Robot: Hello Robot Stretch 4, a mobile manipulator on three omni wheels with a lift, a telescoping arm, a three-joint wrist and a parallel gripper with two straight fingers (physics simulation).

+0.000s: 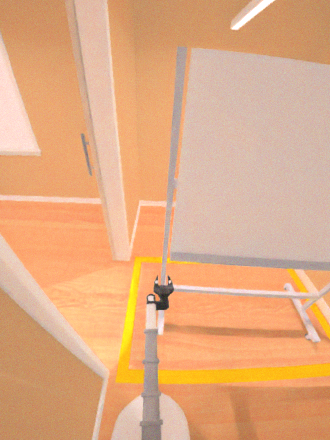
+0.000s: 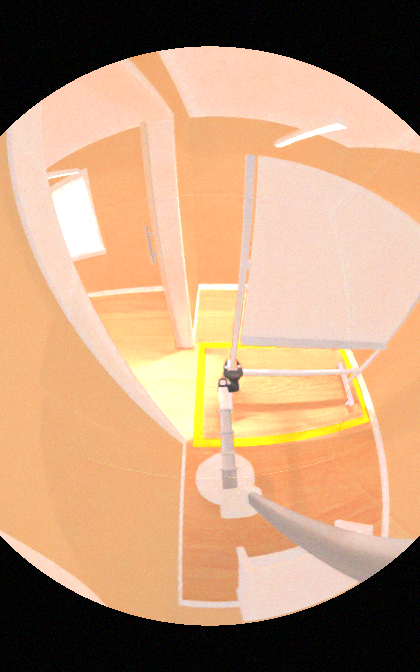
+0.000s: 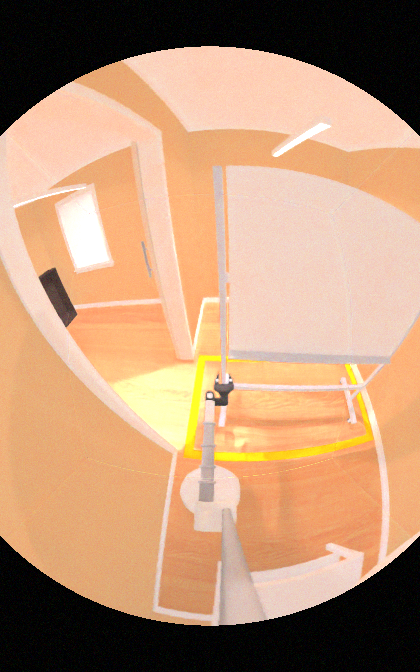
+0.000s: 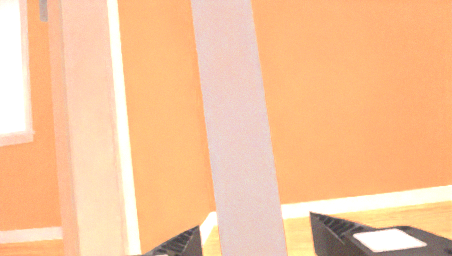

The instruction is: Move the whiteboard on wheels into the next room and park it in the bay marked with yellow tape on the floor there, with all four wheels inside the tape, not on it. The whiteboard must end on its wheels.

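Places are measured from the robot's base along level axes (x down, y ahead, z right), in millimetres.
Pixels of known places: gripper, fingertip midpoint: [image 4: 256, 238].
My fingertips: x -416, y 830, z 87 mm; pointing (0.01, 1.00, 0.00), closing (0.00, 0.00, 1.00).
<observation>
Ahead of a thing's pixels: the offset from my fingertips to its middle. "*": to the spot under its first point.
The whiteboard [image 1: 255, 160] [image 2: 325, 250] [image 3: 300, 265] stands upright on its wheeled frame. Its near-left post @(* dz -2, dx -74, dy -46 mm) [image 4: 235, 115] rises between my fingertips. The yellow tape [image 1: 225, 375] [image 2: 198, 395] [image 3: 195, 405] runs around the frame's feet. The right foot @(dz +1259, dx +358, dy -176 mm) [image 1: 303, 314] lies inside the right tape line, close to it. The near end of the left foot @(dz +9, dx +358, dy -32 mm) [image 1: 160, 325] [image 3: 222, 416] shows inside the left line; its far end is hidden behind my gripper. My gripper [image 1: 163, 280] [image 2: 233, 365] [image 3: 223, 378] [image 4: 256, 238] is open, with a finger on each side of the post and gaps beside it.
A white door frame [image 1: 107, 150] [image 2: 167, 225] stands left of the bay. A wall end @(* dz -379, dx -596, dy -538 mm) [image 1: 45, 320] is at near left. A dark box [image 3: 57, 297] lies beyond the opening. A low white structure [image 2: 280, 570] [image 3: 310, 560] is behind my base. A wall runs close along the right.
</observation>
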